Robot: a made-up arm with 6 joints. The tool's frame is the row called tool. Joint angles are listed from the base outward. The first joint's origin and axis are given. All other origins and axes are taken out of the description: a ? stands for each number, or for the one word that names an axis. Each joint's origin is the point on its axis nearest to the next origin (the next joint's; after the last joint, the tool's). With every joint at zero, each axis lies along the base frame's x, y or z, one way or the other. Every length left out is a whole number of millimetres.
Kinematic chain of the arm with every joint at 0, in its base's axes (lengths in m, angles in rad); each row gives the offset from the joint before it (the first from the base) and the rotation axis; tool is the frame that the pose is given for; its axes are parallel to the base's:
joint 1: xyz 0 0 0.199 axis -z
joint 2: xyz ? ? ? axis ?
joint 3: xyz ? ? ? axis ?
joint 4: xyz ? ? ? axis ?
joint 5: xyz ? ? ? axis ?
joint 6: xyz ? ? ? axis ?
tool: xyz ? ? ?
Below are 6 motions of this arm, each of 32 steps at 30 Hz.
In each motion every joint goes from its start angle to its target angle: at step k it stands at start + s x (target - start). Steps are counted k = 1, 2, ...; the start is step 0. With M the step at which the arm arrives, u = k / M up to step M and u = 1 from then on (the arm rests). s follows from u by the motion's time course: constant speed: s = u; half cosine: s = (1 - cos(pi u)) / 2; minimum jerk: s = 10 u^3 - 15 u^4 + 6 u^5.
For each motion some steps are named. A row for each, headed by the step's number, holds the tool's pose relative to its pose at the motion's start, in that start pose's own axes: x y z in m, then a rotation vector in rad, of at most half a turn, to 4 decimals.
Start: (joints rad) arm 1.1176 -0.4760 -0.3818 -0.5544 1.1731 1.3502
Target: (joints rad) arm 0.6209 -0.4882 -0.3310 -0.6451 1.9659 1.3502
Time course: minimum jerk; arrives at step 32
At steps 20, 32:
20: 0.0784 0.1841 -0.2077 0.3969 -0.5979 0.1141
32: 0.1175 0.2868 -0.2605 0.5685 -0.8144 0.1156

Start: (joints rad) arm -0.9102 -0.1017 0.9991 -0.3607 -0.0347 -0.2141
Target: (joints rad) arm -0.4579 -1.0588 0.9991 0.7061 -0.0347 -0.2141
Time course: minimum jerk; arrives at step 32
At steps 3, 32:
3: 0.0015 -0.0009 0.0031 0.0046 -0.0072 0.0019
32: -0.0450 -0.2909 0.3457 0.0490 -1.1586 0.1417

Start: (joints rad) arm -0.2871 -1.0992 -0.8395 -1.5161 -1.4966 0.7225
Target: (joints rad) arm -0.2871 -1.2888 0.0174 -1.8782 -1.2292 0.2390
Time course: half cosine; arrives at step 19
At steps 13, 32:
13: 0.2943 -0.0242 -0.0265 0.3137 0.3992 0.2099
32: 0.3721 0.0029 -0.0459 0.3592 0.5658 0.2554

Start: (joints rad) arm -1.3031 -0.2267 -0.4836 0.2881 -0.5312 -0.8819
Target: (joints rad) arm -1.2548 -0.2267 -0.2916 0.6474 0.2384 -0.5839
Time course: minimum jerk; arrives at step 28
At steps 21, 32:
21: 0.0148 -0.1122 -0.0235 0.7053 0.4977 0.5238
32: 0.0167 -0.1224 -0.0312 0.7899 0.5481 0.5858

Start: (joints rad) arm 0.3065 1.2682 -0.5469 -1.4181 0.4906 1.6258
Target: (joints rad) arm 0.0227 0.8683 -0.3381 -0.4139 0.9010 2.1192
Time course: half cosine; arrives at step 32
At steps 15, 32:
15: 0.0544 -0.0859 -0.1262 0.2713 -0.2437 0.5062
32: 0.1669 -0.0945 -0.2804 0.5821 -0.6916 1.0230

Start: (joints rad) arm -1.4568 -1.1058 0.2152 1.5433 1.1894 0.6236
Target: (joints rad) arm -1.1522 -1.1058 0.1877 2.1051 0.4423 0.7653
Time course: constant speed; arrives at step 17
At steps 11, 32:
11: -0.0443 0.0798 0.1246 -0.3120 0.4435 0.1706
32: -0.0516 0.1392 0.1737 -0.4672 0.6841 0.2875

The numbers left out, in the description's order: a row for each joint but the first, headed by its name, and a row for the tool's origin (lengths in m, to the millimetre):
joint 2: xyz 0.029 -0.177 0, axis +z
joint 3: xyz 0.285 0.283 0, axis +x
joint 4: xyz 0 0.02 0.115, axis +z
joint 5: xyz 0.164 0.163 0, axis +x
joint 6: xyz 0 -0.133 0.051, axis +z
tool: xyz -0.138 0.038 0

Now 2 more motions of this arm.
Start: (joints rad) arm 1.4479 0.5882 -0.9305 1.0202 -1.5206 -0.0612
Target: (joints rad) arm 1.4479 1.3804 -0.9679 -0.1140 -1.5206 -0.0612
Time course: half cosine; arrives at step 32
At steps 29, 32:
29: -0.0477 -0.0327 0.3111 -0.3519 0.5724 -0.5823
32: -0.0518 -0.0332 0.3168 -0.3527 0.5837 -0.5993

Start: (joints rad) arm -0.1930 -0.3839 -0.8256 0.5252 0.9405 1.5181
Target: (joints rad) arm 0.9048 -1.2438 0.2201 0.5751 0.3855 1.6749
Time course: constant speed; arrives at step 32
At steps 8, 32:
8: -0.2285 0.0283 0.0602 -0.1792 -0.2488 -0.3026
32: -0.6090 0.7365 -0.0456 -0.9922 -0.4663 -1.3879

